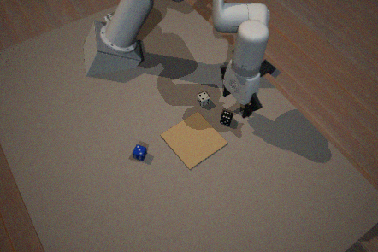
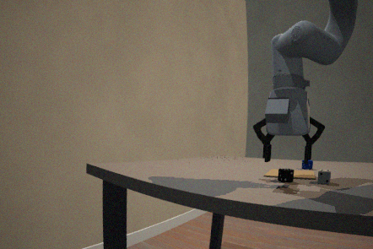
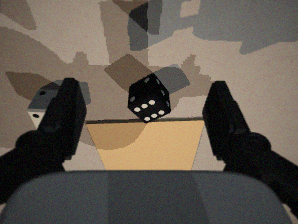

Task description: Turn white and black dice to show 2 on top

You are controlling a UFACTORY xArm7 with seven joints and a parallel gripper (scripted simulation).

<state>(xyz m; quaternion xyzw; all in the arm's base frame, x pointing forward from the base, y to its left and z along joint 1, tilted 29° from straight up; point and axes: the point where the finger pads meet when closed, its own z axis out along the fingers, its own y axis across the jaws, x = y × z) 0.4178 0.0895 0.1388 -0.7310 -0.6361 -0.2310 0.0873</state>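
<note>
Right now my hand is 40 mm to the left of the black die and 40 mm above it. The rest, counted from my hand: blue die (60 mm behind, 310 mm to the right, 40 mm below); white die (100 mm behind, 50 mm to the right, 40 mm below); tan mat (10 mm behind, 150 mm to the right, 60 mm below).
</note>
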